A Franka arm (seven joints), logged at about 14 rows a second.
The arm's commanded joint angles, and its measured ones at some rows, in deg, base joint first. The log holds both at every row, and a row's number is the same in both.
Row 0, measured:
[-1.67, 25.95, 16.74, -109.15, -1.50, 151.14, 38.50]
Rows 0 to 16, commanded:
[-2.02, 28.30, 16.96, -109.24, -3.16, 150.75, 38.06]
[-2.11, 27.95, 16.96, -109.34, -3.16, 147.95, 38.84]
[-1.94, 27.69, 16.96, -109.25, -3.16, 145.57, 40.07]
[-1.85, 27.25, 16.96, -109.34, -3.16, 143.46, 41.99]
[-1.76, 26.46, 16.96, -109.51, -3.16, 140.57, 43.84]
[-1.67, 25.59, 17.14, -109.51, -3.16, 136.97, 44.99]
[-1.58, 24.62, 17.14, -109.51, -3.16, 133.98, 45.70]
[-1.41, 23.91, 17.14, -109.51, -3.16, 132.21, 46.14]
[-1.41, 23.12, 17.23, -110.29, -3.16, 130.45, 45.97]
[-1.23, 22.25, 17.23, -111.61, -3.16, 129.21, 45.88]
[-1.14, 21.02, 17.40, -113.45, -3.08, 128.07, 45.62]
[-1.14, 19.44, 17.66, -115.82, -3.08, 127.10, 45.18]
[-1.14, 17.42, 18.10, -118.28, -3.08, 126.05, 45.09]
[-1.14, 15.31, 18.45, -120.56, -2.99, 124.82, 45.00]
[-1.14, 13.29, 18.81, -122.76, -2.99, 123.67, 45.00]
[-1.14, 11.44, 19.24, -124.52, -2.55, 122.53, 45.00]
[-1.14, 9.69, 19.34, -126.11, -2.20, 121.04, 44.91]
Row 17, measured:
[-0.85, 14.86, 18.60, -118.89, -1.52, 122.97, 44.08]
